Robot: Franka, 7 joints.
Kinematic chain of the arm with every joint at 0, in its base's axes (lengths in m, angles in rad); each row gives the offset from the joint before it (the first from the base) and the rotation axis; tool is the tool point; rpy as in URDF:
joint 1: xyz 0 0 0.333 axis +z
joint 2: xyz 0 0 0 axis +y
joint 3: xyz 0 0 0.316 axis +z
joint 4: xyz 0.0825 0 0 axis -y
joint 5: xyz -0.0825 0 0.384 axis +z
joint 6: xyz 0 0 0 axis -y
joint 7: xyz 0.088 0 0 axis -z
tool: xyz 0 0 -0.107 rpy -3.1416 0 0
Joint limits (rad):
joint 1: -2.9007..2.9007
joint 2: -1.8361..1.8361
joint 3: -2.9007..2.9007
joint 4: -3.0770..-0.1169
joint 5: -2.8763..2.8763
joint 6: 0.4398..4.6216
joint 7: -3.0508..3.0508
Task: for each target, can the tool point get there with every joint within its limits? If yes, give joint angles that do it. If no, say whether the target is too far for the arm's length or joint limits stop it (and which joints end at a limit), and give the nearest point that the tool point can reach.
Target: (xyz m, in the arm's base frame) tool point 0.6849 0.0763 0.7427
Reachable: yes | joints -2.2712 -1.1563 1.3267 -1.1792 0.9262 2.9616 0.1711
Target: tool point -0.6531 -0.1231 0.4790
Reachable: yes | joints -2.0027 1.4204 -1.8240 -1.3610 0.5030 1.5650 0.2859
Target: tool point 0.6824 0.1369 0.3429
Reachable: yes | joints -0.7481 1.3490 1.3421 -1.4260 0.6207 1.7812 2.4568
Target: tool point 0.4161 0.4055 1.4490
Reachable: no: too far | nearest point 0.2837 0.2765 1.0939 | short by 0.400 m
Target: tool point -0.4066 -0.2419 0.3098
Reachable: yes | joints -0.9742 -0.9065 -1.8363 -2.3716 -1.8145 3.1811 -1.4599
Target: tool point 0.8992 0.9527 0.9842
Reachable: no: too far | nearest point 0.5273 0.5587 0.7149 | short by 0.605 m
